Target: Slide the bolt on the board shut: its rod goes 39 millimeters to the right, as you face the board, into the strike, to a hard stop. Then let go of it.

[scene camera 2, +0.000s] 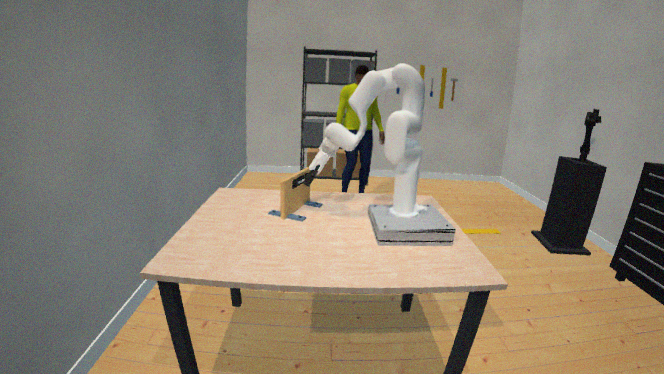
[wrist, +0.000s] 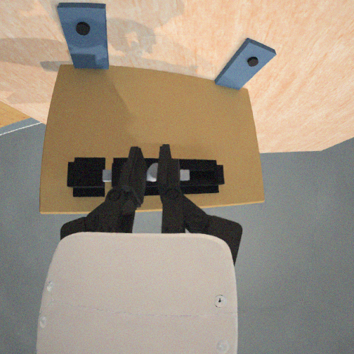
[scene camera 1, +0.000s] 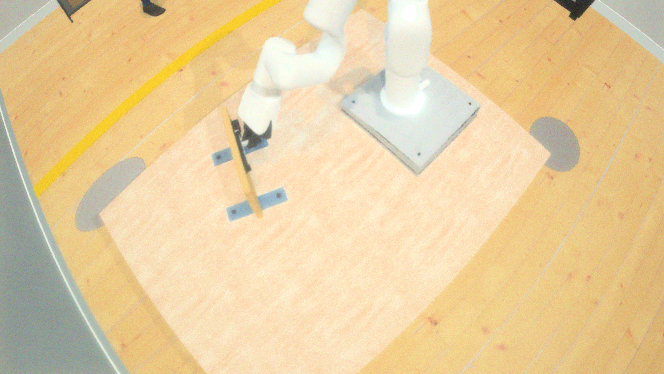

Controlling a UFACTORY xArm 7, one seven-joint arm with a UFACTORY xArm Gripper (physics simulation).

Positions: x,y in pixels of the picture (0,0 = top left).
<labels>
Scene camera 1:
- my gripper: 249,144
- wooden board: 255,204
</labels>
